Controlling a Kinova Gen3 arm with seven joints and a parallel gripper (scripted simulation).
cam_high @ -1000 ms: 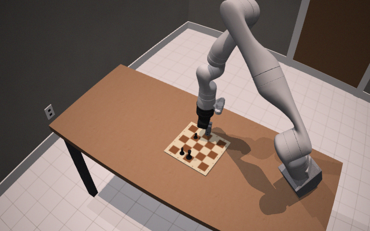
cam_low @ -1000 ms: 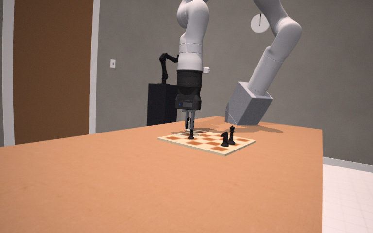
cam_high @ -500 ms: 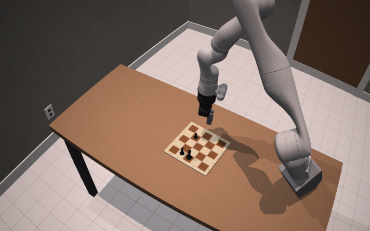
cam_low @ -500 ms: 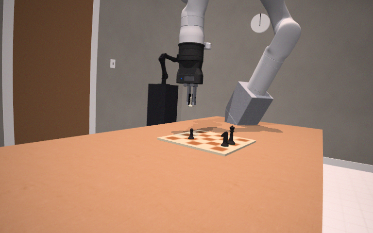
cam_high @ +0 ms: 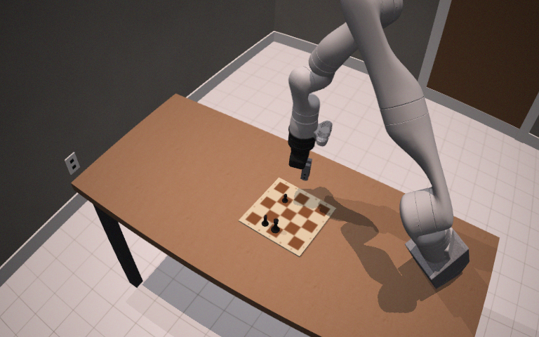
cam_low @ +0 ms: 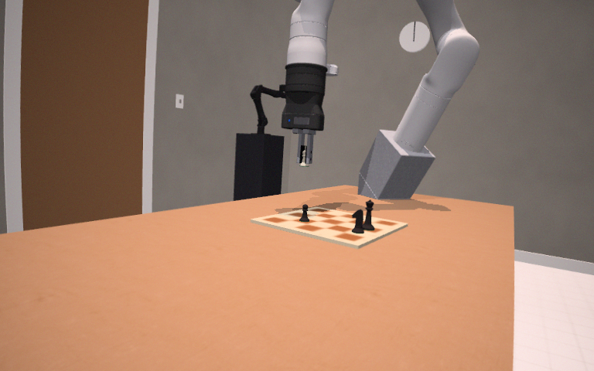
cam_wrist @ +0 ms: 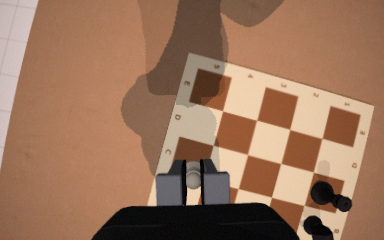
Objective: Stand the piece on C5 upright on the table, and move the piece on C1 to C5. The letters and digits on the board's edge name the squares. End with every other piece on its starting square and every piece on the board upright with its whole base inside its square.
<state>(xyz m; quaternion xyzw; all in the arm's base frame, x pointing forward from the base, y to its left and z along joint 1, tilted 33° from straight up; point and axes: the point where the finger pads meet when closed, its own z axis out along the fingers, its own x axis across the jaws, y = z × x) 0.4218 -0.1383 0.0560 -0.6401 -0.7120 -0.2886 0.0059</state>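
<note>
My gripper is now 4 cm short of the black pawn, 3 cm to the right of it and 11 cm above it. Also, from my hand: white pawn (1 cm below); then chessboard (1 cm ahead, 7 cm to the left, 12 cm below).
</note>
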